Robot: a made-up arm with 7 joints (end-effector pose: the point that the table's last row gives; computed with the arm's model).
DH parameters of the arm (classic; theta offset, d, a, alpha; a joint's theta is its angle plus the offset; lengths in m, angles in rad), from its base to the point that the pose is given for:
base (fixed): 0.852 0 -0.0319 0
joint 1: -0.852 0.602 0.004 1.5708
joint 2: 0 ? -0.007 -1.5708
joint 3: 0 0.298 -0.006 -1.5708
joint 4: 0 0.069 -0.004 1.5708
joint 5: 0 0.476 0.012 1.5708
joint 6: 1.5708 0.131 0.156 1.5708
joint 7: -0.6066 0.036 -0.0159 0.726
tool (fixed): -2.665 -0.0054 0 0
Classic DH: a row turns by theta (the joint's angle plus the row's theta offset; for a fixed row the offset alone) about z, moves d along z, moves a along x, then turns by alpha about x.
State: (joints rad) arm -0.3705 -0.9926 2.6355 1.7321 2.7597 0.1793 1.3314
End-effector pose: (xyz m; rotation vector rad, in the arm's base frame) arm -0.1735 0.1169 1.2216 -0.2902 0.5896 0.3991
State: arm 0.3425 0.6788 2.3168 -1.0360 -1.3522 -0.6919 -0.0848
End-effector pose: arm 0.1461 -0.3854 1.2541 -2.0242 1.0947 1.6952
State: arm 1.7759 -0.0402 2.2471 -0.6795 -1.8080 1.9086 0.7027
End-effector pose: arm 0.4374 0.1512 1.1907 0.0839 -0.1877 2.5992
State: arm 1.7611 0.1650 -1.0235 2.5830 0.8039 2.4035 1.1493
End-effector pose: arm 0.2329 0.0479 0.5619 0.7470 1.2327 1.7951
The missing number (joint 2, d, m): 0.05
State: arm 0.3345 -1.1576 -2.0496 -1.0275 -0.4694 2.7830 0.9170
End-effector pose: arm 0.2715 0.3843 0.6153 2.9428 0.4327 0.1903
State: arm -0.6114 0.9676 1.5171 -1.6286 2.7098 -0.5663 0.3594
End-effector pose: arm -0.6464 -0.3385 0.4925 1.9131 0.6841 1.7308
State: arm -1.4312 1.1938 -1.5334 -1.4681 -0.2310 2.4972 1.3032
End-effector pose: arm 0.2943 0.2319 0.6321 1.1676 -0.6199 1.4831
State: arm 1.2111 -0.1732 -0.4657 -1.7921 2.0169 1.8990 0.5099
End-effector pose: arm -0.3200 -0.3073 1.0411 1.3737 2.0483 -1.2674
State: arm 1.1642 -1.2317 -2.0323 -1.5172 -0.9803 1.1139 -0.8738
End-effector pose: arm -0.3295 0.3748 0.3366 -0.1009 -0.9368 -1.5695
